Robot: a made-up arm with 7 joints. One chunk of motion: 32 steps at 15 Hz.
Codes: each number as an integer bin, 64 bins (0 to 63) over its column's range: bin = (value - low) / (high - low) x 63, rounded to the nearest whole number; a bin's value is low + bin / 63 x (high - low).
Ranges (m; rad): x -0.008..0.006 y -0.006..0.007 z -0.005..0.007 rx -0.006..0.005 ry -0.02..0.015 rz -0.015..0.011
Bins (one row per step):
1: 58 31 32 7 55 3
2: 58 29 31 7 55 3
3: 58 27 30 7 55 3
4: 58 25 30 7 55 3
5: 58 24 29 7 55 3
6: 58 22 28 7 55 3
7: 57 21 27 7 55 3
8: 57 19 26 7 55 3
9: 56 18 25 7 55 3
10: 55 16 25 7 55 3
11: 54 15 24 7 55 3
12: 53 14 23 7 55 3
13: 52 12 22 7 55 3
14: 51 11 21 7 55 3
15: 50 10 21 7 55 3
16: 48 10 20 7 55 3
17: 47 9 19 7 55 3
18: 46 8 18 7 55 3
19: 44 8 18 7 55 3
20: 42 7 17 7 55 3
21: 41 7 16 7 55 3
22: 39 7 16 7 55 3
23: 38 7 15 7 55 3
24: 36 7 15 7 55 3
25: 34 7 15 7 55 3
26: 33 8 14 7 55 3
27: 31 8 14 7 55 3
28: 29 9 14 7 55 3
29: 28 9 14 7 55 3
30: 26 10 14 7 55 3
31: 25 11 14 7 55 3
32: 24 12 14 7 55 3
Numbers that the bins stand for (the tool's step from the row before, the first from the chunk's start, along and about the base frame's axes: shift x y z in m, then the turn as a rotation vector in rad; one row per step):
1: 0.00489 0.00040 0.00110 -0.00478 0.01056 -0.01376
2: 0.00489 -0.00002 0.00090 -0.00478 0.01056 -0.01376
3: 0.00489 -0.00043 0.00071 -0.00478 0.01056 -0.01376
4: 0.00489 -0.00084 0.00071 -0.00478 0.01056 -0.01376
5: 0.00489 -0.00105 0.00052 -0.00478 0.01056 -0.01376
6: 0.00489 -0.00146 0.00033 -0.00478 0.01056 -0.01376
7: 0.00467 -0.00167 0.00014 -0.00478 0.01056 -0.01376
8: 0.00467 -0.00208 -0.00005 -0.00478 0.01056 -0.01376
9: 0.00444 -0.00229 -0.00024 -0.00478 0.01056 -0.01376
10: 0.00422 -0.00270 -0.00024 -0.00478 0.01056 -0.01376
11: 0.00400 -0.00290 -0.00043 -0.00478 0.01056 -0.01376
12: 0.00378 -0.00311 -0.00062 -0.00478 0.01056 -0.01376
13: 0.00356 -0.00352 -0.00081 -0.00478 0.01056 -0.01376
14: 0.00333 -0.00373 -0.00100 -0.00478 0.01056 -0.01376
15: 0.00311 -0.00394 -0.00100 -0.00478 0.01056 -0.01376
16: 0.00267 -0.00394 -0.00119 -0.00478 0.01056 -0.01376
17: 0.00244 -0.00414 -0.00138 -0.00478 0.01056 -0.01376
18: 0.00222 -0.00435 -0.00157 -0.00478 0.01056 -0.01376
19: 0.00178 -0.00435 -0.00157 -0.00478 0.01056 -0.01376
20: 0.00133 -0.00456 -0.00176 -0.00478 0.01056 -0.01376
21: 0.00111 -0.00456 -0.00195 -0.00478 0.01056 -0.01376
22: 0.00067 -0.00456 -0.00195 -0.00478 0.01056 -0.01376
23: 0.00044 -0.00456 -0.00214 -0.00478 0.01056 -0.01376
24: 0.00000 -0.00456 -0.00214 -0.00478 0.01056 -0.01376
25: -0.00044 -0.00456 -0.00214 -0.00478 0.01056 -0.01376
26: -0.00067 -0.00435 -0.00233 -0.00478 0.01056 -0.01376
27: -0.00111 -0.00435 -0.00233 -0.00478 0.01056 -0.01376
28: -0.00156 -0.00414 -0.00233 -0.00478 0.01056 -0.01376
29: -0.00178 -0.00414 -0.00233 -0.00478 0.01056 -0.01376
30: -0.00222 -0.00394 -0.00233 -0.00478 0.01056 -0.01376
31: -0.00244 -0.00373 -0.00233 -0.00478 0.01056 -0.01376
32: -0.00267 -0.00352 -0.00233 -0.00478 0.01056 -0.01376

